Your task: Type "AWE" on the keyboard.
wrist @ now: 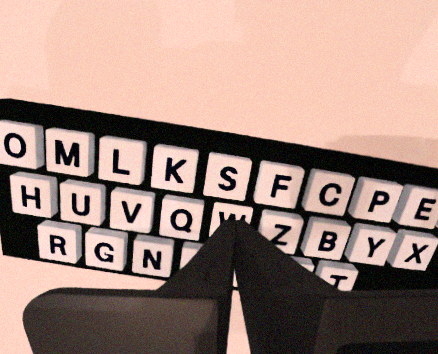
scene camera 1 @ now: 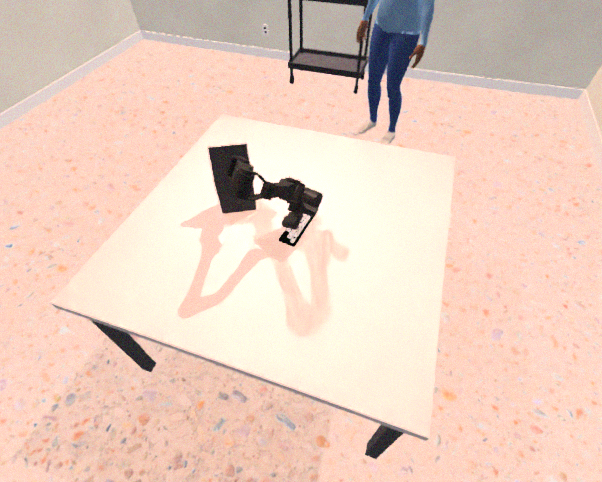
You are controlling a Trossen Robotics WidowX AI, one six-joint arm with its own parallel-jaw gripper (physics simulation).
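Pixels of known places: gripper, between the fingertips: (wrist: 233, 229); arm's base, origin of its link: (scene camera 1: 237, 166).
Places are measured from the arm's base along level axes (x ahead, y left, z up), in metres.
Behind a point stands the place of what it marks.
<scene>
The black keyboard (scene camera 1: 287, 241) @(x 0.233, y -0.160, z -0.207 m) (wrist: 200, 131) @(x 0.294, y -0.049, z -0.208 m) with white letter keys lies on the table, partly under the arm in the scene view. In the wrist view my gripper (wrist: 233, 229) @(x 0.252, y -0.059, z -0.207 m) is shut and empty, its tips over the lower part of the W key (wrist: 227, 212) @(x 0.260, y -0.057, z -0.206 m). Whether the tips touch the key I cannot tell. The S key (wrist: 228, 177) @(x 0.277, y -0.058, z -0.202 m) is just above it, the Q key (wrist: 181, 219) @(x 0.261, y -0.038, z -0.202 m) to its left and the Z key (wrist: 281, 231) @(x 0.252, y -0.078, z -0.202 m) to its right. The fingers hide part of the bottom row. The A key cannot be made out in the wrist view. The E key (wrist: 424, 208) @(x 0.258, y -0.136, z -0.202 m) shows at the right edge.
The arm's black base plate (scene camera 1: 232, 193) @(x -0.025, y -0.042, z -0.108 m) is on the white table (scene camera 1: 371, 301) @(x 0.586, y -0.350, z -0.218 m), left of the keyboard. Arm shadows fall across the table. A person (scene camera 1: 396, 55) in blue stands beyond the far edge, beside a black shelf rack (scene camera 1: 326, 68).
</scene>
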